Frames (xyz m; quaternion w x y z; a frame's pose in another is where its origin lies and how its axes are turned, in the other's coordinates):
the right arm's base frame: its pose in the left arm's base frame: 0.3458 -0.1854 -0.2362 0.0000 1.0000 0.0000 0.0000
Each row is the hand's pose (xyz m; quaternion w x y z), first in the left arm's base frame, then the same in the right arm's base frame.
Working: the left arm's base frame: its pose in the right arm's base frame: -0.3458 -0.1854 -0.2362 0.0000 1.0000 0.0000 0.0000

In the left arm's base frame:
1: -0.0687 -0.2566 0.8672 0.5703 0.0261 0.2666 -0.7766
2: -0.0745 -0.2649 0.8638 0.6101 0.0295 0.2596 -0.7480
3: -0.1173 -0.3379 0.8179 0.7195 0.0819 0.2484 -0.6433
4: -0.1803 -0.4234 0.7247 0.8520 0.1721 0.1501 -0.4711
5: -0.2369 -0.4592 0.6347 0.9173 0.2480 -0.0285 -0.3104
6: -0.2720 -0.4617 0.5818 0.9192 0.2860 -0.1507 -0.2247
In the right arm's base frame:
1: -0.4145 0.0712 -1.1034 0.0261 -0.5703 -0.7766 -0.2666
2: -0.4203 0.0795 -1.1000 0.0295 -0.6101 -0.7480 -0.2596
3: -0.4631 0.1525 -1.0541 0.0819 -0.7195 -0.6433 -0.2484
4: -0.5261 0.2380 -0.9609 0.1721 -0.8520 -0.4711 -0.1501
5: -0.5827 0.2738 -0.8709 0.2480 -0.9173 -0.3104 0.0285
6: -0.6178 0.2763 -0.8180 0.2860 -0.9192 -0.2247 0.1507

